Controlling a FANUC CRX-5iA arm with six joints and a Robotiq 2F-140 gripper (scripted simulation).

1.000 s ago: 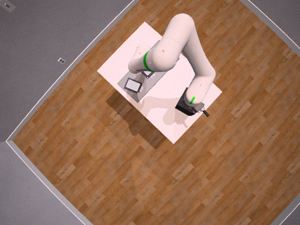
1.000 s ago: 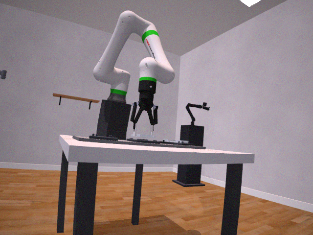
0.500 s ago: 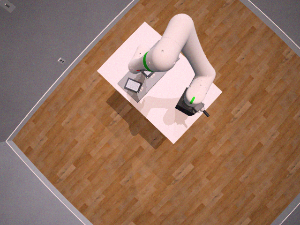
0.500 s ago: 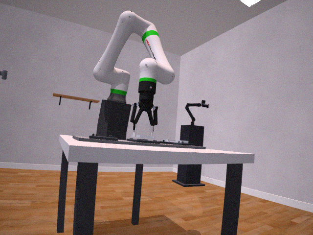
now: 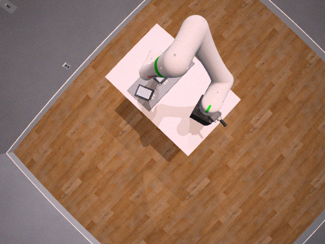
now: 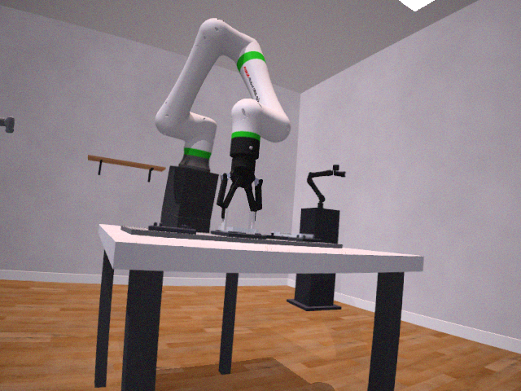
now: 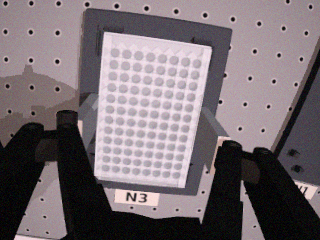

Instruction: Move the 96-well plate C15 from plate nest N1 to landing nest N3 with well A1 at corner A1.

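The landing nest N3 is 40 mm below my hand. Round my hand: N3 label (100 mm behind, 10 mm to the right, 40 mm below); N1 label (60 mm behind, 190 mm to the right, 40 mm below).
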